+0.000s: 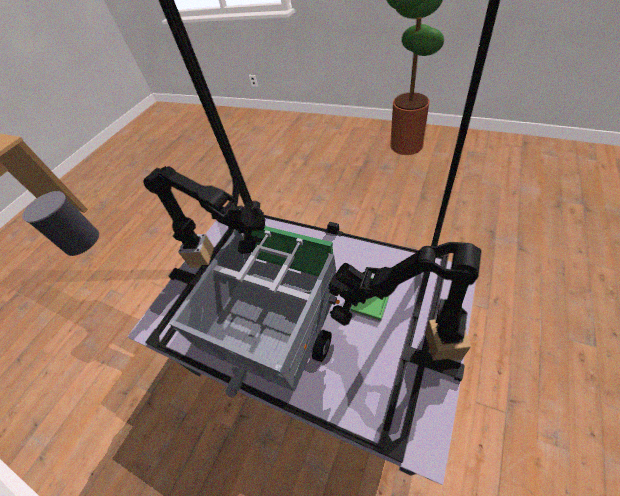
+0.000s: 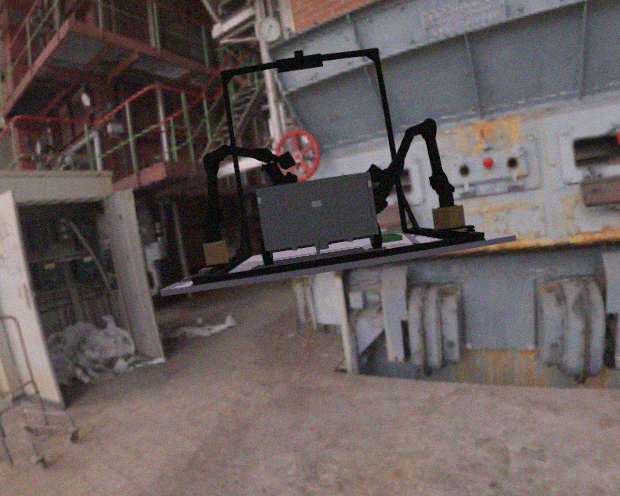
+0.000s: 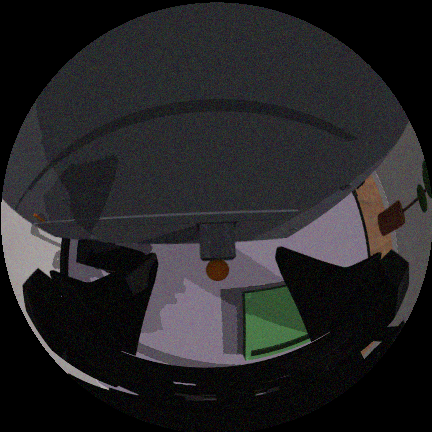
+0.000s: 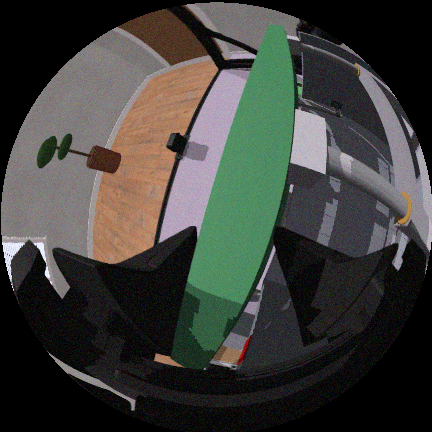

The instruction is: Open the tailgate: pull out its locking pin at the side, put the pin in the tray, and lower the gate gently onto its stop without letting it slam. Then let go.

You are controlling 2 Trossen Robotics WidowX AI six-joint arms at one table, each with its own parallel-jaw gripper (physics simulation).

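Seen in the pictures: left gripper, between the fingertips: [image 1: 335,301] [image 3: 217,257]; left arm's base, origin of its link: [image 1: 449,333] [image 2: 447,206]; right arm's base, origin of its link: [image 1: 192,242] [image 2: 213,242] [image 4: 217,369].
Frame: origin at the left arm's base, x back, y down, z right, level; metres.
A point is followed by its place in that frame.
The green tailgate [image 1: 319,254] @(y -0.114, x -0.376, z 0.279 m) [image 4: 250,175] stands upright at the far end of the grey trailer [image 1: 248,356] @(y -0.164, x -0.584, z -0.072 m) [image 2: 315,219] @(y -0.033, x -0.675, z -0.019 m) [image 3: 215,165] @(y -0.065, x -0.359, z 0.164 m). My right gripper [image 1: 250,231] [image 4: 236,233] @(y -0.118, x -0.572, z 0.399 m) is shut on its top edge, one finger on each face. The locking pin's orange knob [image 1: 337,301] @(y -0.007, x -0.335, z 0.150 m) [image 3: 217,270] @(y -0.008, x -0.333, z 0.151 m) sticks out of a dark bracket [image 3: 217,240] @(y -0.012, x -0.349, z 0.160 m) low on the trailer's side. My left gripper [image 1: 339,305] @(y 0.006, x -0.342, z 0.156 m) [image 3: 217,257] @(y 0.006, x -0.342, z 0.156 m) is open, with its fingers on either side of the bracket and knob. The green tray [image 1: 369,308] @(y 0.108, x -0.222, z 0.168 m) [image 2: 391,237] @(y 0.100, x -0.231, z 0.140 m) [image 3: 272,325] @(y 0.108, x -0.214, z 0.181 m) lies below it; no pin shows in its visible part.
Pale bars [image 1: 287,263] @(y -0.172, x -0.476, z 0.215 m) run from a crossbar [image 1: 263,283] @(y -0.156, x -0.556, z 0.160 m) toward the tailgate. A black wheel [image 1: 321,345] @(y 0.015, x -0.402, z 0.009 m) stands at the trailer's near right side. A black frame post [image 1: 444,212] @(y -0.171, x 0.056, z 0.346 m) rises behind my left arm. A tow bar [image 1: 236,381] @(y 0.034, x -0.685, z -0.077 m) sticks out at the front.
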